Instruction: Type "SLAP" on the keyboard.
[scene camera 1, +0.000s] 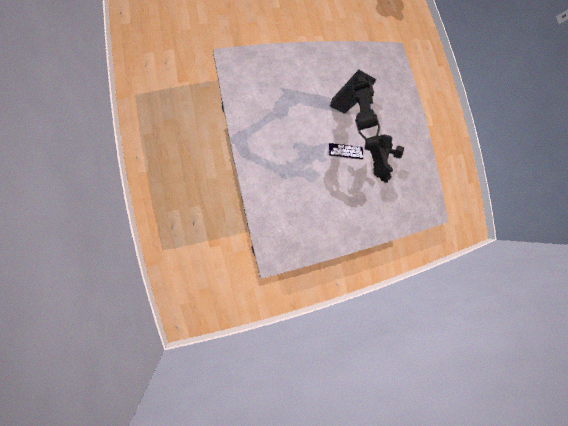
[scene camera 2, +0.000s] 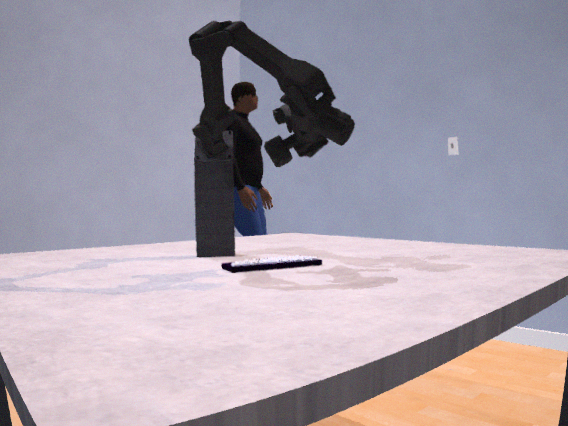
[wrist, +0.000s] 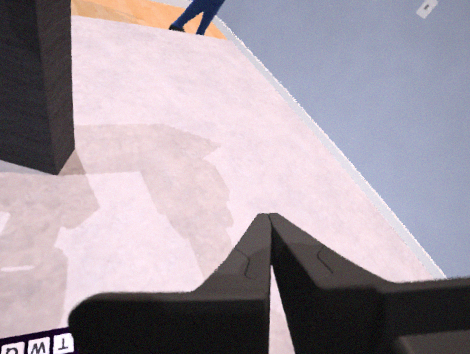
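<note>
The keyboard, a dark slab with white keys (scene camera 1: 346, 151) (scene camera 2: 272, 264), lies flat on the table (scene camera 1: 300, 235) (scene camera 2: 150, 340). In the wrist view, a corner of the keyboard (wrist: 39, 345) shows at the bottom left, with a few keys upside down; one looks like T. My gripper (wrist: 267, 222) is shut and empty, its two dark fingertips touching. It is up in the air, well above the table and apart from the keyboard. In scene camera 1, the end of the arm is to the right of the keyboard. The fingertips are hard to make out in both scene views.
The arm's dark base column (scene camera 1: 345, 97) (scene camera 2: 215, 205) (wrist: 30, 80) stands on the table behind the keyboard. A person in a black top and blue trousers (scene camera 2: 249, 150) (wrist: 201, 12) stands beyond the table. Shadows of the arm fall across the table top. A wall plate (scene camera 2: 453, 145) is on the blue wall.
</note>
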